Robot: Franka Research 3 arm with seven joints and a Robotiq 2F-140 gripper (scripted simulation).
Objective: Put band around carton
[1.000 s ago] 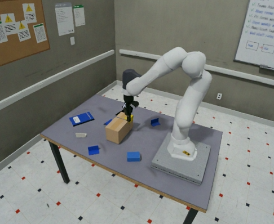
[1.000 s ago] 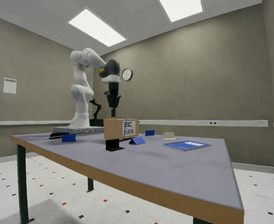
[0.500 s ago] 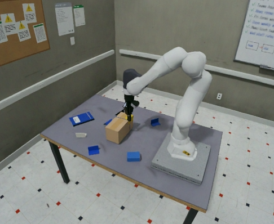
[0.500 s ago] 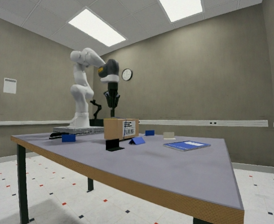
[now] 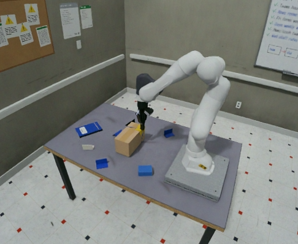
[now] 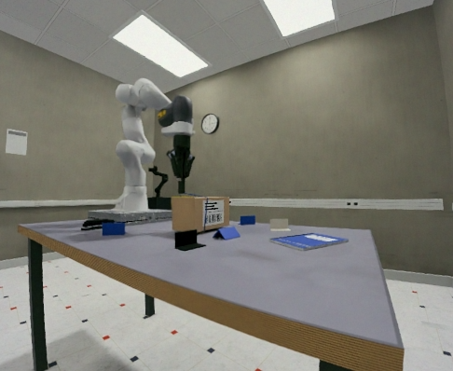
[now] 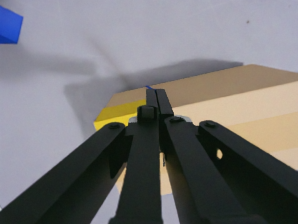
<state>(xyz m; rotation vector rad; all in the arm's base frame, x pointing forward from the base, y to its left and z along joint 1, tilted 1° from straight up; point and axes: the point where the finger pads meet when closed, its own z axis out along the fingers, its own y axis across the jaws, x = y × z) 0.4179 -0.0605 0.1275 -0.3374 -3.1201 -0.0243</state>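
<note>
Right now the yellow corner guard is 20 mm ahead of my hand, 30 mm to the right of it and 60 mm below it. Also, from my hand: brown carton 80 mm ahead, 50 mm to the left, 110 mm below; blue block 150 mm behind, 240 mm to the left, 170 mm below; black bracket 220 mm ahead, 200 mm to the right, 180 mm below.
</note>
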